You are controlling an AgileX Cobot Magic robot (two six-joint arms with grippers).
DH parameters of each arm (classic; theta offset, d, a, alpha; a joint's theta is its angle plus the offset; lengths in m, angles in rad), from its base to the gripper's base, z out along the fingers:
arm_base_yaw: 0 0.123 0 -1.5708
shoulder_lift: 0.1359 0 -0.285 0
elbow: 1.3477 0 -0.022 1.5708
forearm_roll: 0 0.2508 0 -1.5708
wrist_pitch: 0 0 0.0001 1.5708
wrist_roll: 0 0.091 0 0
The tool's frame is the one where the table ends.
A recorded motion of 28 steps. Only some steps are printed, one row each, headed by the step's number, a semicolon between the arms.
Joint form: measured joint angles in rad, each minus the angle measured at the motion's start. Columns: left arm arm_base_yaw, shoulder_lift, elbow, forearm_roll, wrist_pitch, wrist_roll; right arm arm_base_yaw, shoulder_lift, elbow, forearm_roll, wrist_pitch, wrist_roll.
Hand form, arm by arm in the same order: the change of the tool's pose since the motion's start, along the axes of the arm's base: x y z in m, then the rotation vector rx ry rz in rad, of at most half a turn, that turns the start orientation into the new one. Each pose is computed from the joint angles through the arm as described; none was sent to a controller.
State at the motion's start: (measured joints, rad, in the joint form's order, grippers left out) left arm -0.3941 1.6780 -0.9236 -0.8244 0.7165 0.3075; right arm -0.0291 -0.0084 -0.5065 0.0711 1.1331 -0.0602
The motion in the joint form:
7: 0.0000 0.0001 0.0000 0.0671 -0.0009 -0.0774; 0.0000 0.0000 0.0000 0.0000 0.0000 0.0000
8: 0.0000 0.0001 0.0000 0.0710 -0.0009 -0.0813; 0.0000 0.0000 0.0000 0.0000 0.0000 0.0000
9: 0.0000 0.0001 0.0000 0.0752 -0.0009 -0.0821; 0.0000 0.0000 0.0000 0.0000 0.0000 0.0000
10: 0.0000 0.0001 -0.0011 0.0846 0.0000 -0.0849; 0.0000 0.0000 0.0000 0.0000 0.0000 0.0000
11: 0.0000 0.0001 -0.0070 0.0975 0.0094 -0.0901; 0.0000 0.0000 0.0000 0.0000 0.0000 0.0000
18: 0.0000 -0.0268 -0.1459 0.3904 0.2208 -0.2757; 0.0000 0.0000 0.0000 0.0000 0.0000 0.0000
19: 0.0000 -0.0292 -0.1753 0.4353 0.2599 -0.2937; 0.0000 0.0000 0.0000 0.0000 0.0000 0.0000
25: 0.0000 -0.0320 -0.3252 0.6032 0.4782 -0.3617; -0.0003 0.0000 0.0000 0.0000 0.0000 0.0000
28: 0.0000 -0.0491 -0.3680 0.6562 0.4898 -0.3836; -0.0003 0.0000 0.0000 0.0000 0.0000 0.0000
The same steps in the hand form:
7: -0.0005 0.0033 -0.0023 0.0407 0.0216 0.0232; 0.0000 0.0000 0.0000 0.0000 0.0000 0.0000
8: -0.0005 0.0035 -0.0024 0.0432 0.0225 0.0241; 0.0000 0.0000 0.0000 0.0000 0.0000 0.0000
9: -0.0005 0.0037 -0.0025 0.0462 0.0215 0.0222; 0.0000 0.0000 0.0000 0.0000 0.0000 0.0000
10: -0.0004 0.0041 -0.0026 0.0522 0.0198 0.0184; 0.0000 0.0000 0.0000 0.0000 0.0000 0.0000
11: -0.0002 0.0041 -0.0016 0.0580 0.0208 0.0099; 0.0000 0.0000 0.0000 0.0000 0.0000 0.0000
18: 0.0052 0.0120 0.0302 0.2200 0.0438 -0.0803; 0.0000 0.0000 0.0000 0.0000 0.0000 0.0000
19: 0.0070 0.0137 0.0367 0.2517 0.0410 -0.0971; 0.0000 0.0000 0.0000 0.0000 0.0000 0.0000
25: 0.0133 0.0219 0.0699 0.3930 0.0618 -0.1553; 0.0000 0.0000 0.0000 0.0000 0.0000 -0.0003
28: 0.0170 0.0251 0.0853 0.4246 0.0061 -0.1382; 0.0000 0.0000 0.0000 0.0000 0.0000 -0.0003

